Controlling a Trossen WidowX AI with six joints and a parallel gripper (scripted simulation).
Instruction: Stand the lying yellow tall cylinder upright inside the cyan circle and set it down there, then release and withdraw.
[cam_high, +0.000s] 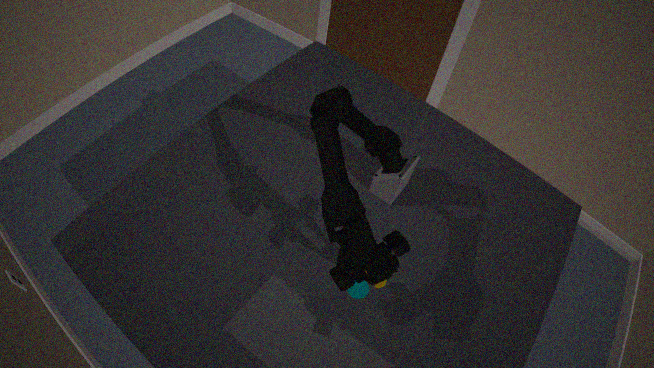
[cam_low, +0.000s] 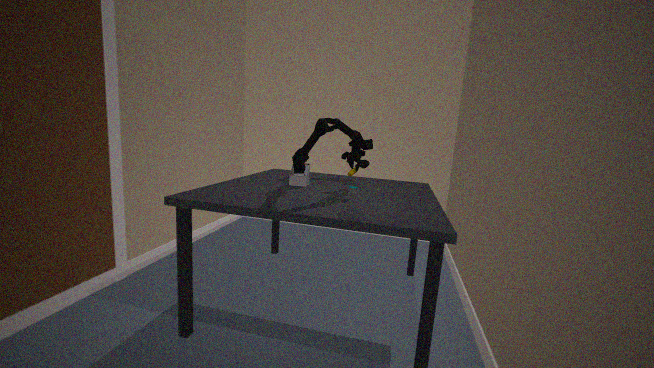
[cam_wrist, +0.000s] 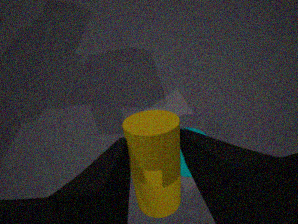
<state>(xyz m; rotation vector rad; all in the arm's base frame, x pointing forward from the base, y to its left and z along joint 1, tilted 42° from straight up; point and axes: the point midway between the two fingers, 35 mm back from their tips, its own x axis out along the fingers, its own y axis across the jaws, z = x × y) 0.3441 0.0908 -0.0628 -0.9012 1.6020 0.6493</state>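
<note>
Now: gripper tip 3 cm to the left of the cyan circle and 11 cm above it. The rest, counted from my gripper tip: yellow tall cylinder: 1 cm behind, 1 cm to the right, 1 cm below.
</note>
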